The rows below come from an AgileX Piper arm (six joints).
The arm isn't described. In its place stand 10 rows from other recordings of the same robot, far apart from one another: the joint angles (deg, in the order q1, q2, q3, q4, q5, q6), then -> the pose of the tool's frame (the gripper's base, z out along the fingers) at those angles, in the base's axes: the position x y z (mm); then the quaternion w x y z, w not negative.
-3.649 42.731 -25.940 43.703 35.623 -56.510 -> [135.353 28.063 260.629 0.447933 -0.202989 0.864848 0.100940]
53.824 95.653 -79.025 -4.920 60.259 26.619 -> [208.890 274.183 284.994 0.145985 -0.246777 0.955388 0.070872]
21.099 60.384 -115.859 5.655 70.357 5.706 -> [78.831 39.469 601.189 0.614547 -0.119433 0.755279 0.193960]
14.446 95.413 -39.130 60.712 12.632 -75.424 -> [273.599 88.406 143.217 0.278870 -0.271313 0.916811 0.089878]
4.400 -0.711 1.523 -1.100 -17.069 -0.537 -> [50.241 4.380 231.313 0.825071 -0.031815 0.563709 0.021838]
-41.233 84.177 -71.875 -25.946 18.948 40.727 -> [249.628 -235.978 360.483 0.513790 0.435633 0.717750 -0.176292]
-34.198 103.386 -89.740 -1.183 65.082 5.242 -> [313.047 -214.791 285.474 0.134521 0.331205 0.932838 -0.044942]
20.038 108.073 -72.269 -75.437 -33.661 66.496 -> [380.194 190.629 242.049 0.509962 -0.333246 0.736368 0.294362]
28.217 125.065 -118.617 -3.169 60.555 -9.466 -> [431.895 226.773 267.354 0.242886 -0.320214 0.915586 0.013090]
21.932 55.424 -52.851 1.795 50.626 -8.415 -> [167.800 69.940 342.198 0.352446 -0.239703 0.902832 0.056728]
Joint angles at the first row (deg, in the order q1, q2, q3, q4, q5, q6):
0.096 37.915 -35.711 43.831 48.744 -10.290
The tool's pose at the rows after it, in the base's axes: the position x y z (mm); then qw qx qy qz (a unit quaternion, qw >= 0):
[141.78 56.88 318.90 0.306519 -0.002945 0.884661 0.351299]
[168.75 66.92 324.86 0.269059 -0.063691 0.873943 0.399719]
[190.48 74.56 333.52 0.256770 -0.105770 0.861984 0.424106]
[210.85 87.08 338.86 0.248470 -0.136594 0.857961 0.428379]
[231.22 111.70 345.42 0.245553 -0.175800 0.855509 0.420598]
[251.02 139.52 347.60 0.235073 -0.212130 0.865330 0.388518]
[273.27 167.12 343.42 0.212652 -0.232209 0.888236 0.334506]
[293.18 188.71 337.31 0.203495 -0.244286 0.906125 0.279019]
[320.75 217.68 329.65 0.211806 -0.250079 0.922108 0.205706]
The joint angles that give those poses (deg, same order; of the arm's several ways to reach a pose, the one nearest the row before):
0.095 48.339 -40.766 49.039 55.517 -17.434
0.098 57.090 -45.385 56.597 61.294 -27.181
1.115 63.170 -50.283 59.801 64.248 -31.999
4.386 68.400 -55.077 59.889 63.915 -33.277
10.525 73.850 -61.167 57.928 61.218 -32.681
16.827 79.724 -68.194 51.509 58.731 -28.901
22.355 86.617 -76.299 41.030 57.937 -21.001
26.165 92.601 -83.333 31.323 57.937 -14.302
30.501 100.710 -93.316 18.693 58.107 -5.591

